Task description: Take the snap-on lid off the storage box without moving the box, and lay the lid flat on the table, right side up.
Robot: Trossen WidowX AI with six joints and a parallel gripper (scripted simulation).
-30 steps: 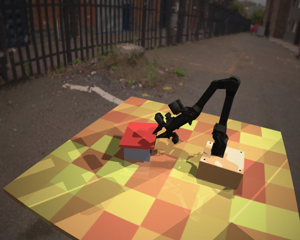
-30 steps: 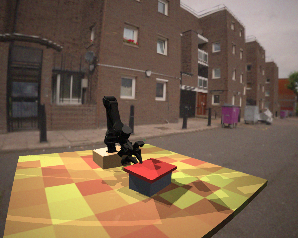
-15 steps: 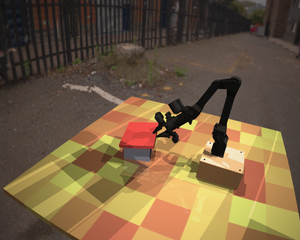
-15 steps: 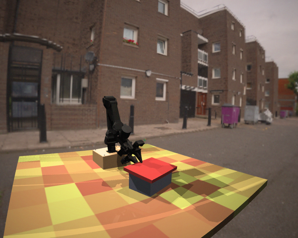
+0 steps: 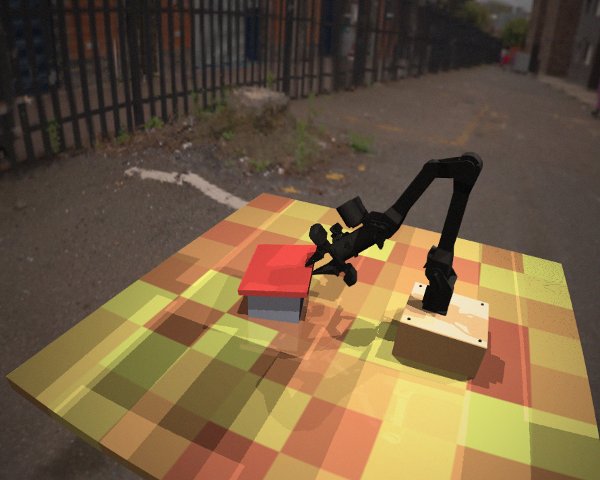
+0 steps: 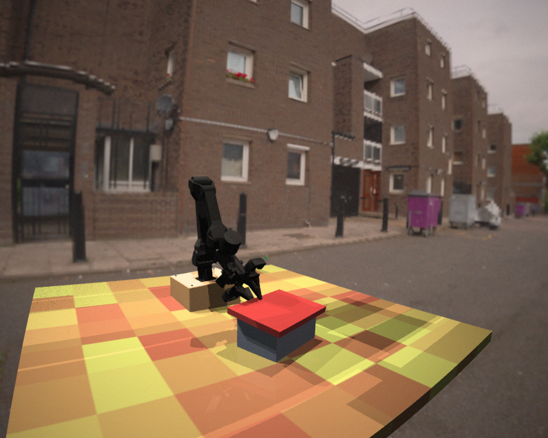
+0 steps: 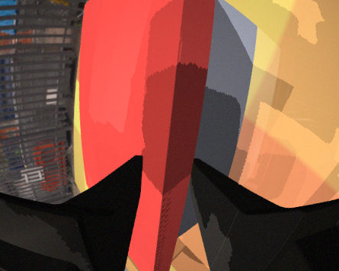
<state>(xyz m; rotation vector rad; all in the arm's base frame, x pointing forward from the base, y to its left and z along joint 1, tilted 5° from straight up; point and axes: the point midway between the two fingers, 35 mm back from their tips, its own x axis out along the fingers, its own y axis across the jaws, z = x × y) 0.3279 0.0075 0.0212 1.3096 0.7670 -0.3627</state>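
The red lid lies 7 cm ahead of my gripper tip and 2 cm to the left of it. The rest, counted from my gripper tip: grey-blue storage box 7 cm ahead, 2 cm to the left, 6 cm below.
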